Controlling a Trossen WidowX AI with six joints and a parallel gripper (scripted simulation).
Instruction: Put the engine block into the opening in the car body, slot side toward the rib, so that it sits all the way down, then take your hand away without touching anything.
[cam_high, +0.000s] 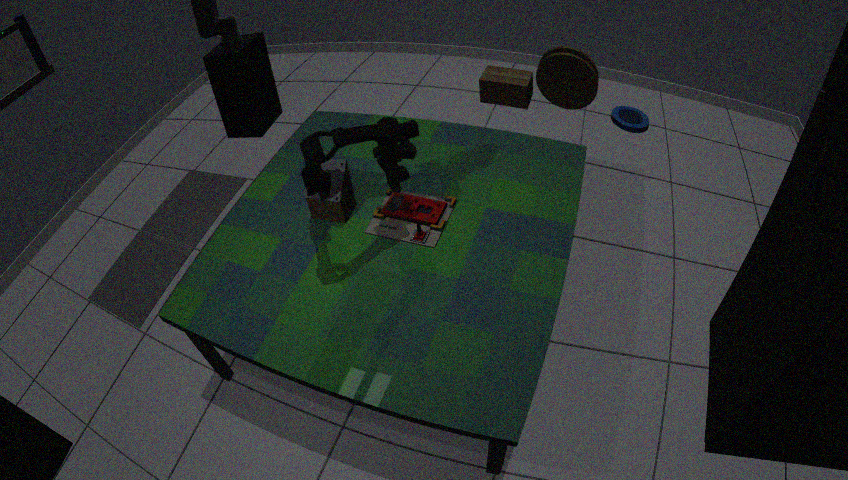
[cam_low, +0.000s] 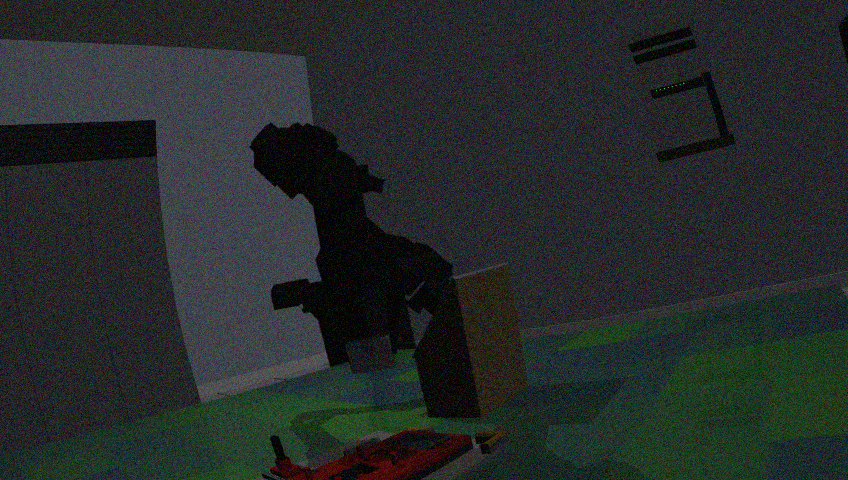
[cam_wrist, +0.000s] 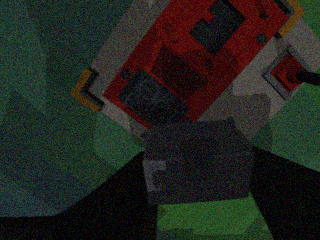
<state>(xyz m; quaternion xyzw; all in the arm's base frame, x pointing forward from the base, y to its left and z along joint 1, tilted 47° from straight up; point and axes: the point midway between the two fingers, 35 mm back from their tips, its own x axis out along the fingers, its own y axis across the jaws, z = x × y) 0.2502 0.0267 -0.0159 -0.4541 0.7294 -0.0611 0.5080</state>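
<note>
Now: the pale plate 13 cm below my gripper tip and 6 cm ahead of it. The rest, counted from my gripper tip: engine block (1 cm above).
</note>
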